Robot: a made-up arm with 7 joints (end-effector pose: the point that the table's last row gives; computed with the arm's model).
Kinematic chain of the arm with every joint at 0, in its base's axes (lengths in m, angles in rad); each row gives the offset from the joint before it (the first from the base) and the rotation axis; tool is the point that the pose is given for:
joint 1: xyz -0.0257 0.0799 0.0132 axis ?
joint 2: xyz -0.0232 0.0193 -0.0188 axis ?
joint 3: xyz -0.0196 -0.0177 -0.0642 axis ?
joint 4: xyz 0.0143 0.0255 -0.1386 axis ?
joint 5: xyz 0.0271 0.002 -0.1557 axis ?
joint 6: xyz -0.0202 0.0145 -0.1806 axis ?
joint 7: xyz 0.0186 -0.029 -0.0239 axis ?
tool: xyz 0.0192 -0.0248 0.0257
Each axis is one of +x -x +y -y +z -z.
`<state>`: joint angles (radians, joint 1 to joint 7).
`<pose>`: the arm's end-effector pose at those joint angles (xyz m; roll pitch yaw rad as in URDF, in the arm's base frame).
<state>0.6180 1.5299 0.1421 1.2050 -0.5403 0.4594 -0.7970</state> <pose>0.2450 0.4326 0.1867 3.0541 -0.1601 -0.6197</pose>
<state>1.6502 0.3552 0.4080 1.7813 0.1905 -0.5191 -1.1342</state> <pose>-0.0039 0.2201 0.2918 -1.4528 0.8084 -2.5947</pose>
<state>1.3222 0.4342 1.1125 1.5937 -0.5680 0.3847 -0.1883</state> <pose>0.0595 0.4510 0.1305 -1.7965 -0.8840 -2.7506</pose>
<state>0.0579 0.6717 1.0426 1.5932 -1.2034 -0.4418 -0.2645</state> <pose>0.1064 0.4408 0.0121 2.4224 0.2236 -1.0043</pose>
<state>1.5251 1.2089 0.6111 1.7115 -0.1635 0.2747 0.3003</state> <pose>-0.1186 0.2692 0.2600 -2.8467 -0.2159 -1.8717</pose>
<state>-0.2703 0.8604 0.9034 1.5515 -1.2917 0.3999 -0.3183</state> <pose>0.1641 0.4490 0.0072 2.4903 0.2738 -0.3633</pose>
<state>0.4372 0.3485 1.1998 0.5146 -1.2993 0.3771 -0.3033</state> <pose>0.1845 0.4170 -0.3925 1.1121 -0.2635 0.1154</pose>
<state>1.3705 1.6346 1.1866 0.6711 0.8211 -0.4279 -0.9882</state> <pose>-0.2778 0.5065 0.1209 -0.7929 0.4545 -2.1769</pose>
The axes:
joint 1: -y
joint 2: +x
joint 3: +z
joint 4: -y
joint 5: +z
joint 6: +y
joint 7: -x

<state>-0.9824 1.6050 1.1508 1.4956 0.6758 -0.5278 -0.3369</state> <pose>0.2620 0.2474 0.0904 2.4381 -0.4597 -2.2399</pose>
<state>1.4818 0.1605 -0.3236 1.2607 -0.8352 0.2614 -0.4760</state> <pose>0.3485 0.0064 0.2704 3.0829 -0.2300 -1.9736</pose>
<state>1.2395 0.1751 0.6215 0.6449 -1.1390 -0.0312 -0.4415</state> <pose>0.4718 0.2827 -0.0126 2.4435 -0.9265 -1.4215</pose>
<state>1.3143 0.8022 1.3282 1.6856 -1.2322 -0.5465 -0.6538</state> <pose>-0.0954 0.4463 0.0828 -2.2774 -0.5656 -0.9065</pose>
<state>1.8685 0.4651 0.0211 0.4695 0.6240 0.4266 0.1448</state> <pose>0.3550 0.3126 0.3212 -2.3399 -0.8253 2.2978</pose>
